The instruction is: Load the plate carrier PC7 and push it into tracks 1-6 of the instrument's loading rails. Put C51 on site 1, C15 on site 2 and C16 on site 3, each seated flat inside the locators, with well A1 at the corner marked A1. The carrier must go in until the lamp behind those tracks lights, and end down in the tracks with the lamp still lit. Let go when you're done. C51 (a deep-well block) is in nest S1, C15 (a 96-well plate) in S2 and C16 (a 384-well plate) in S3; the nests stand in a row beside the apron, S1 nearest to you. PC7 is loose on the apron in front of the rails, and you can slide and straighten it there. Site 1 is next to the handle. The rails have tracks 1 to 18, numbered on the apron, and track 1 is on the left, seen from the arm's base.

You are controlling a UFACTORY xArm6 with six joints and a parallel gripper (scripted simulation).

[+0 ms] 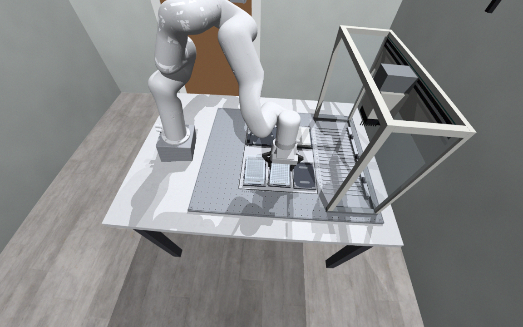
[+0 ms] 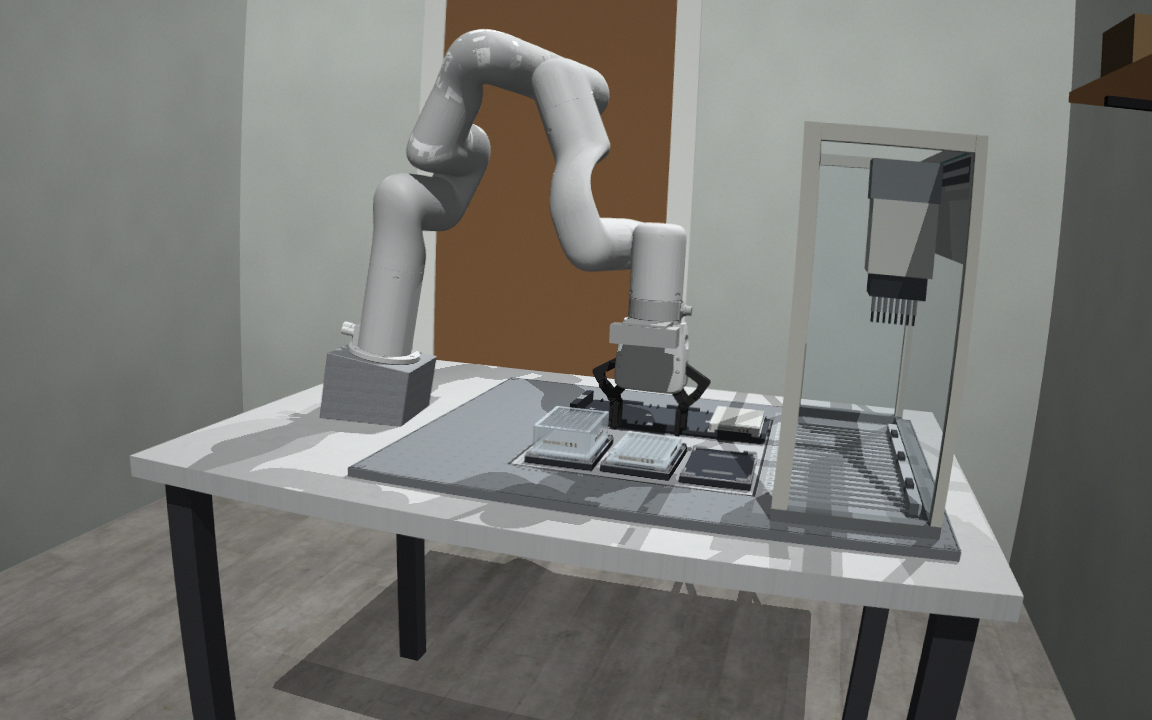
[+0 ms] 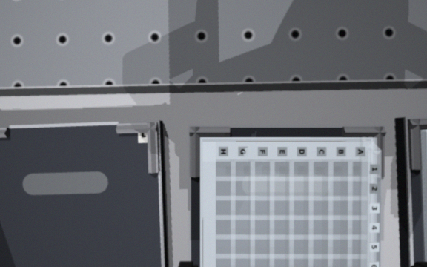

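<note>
The nest S2 lies 5 cm below my hand. The rest, counted from my hand: front post: 20 cm ahead, 19 cm above, 16 cm to the right; then nest S3: 11 cm ahead, 5 cm below; then dark carrier PC7: 23 cm to the left, 4 cm below.
</note>
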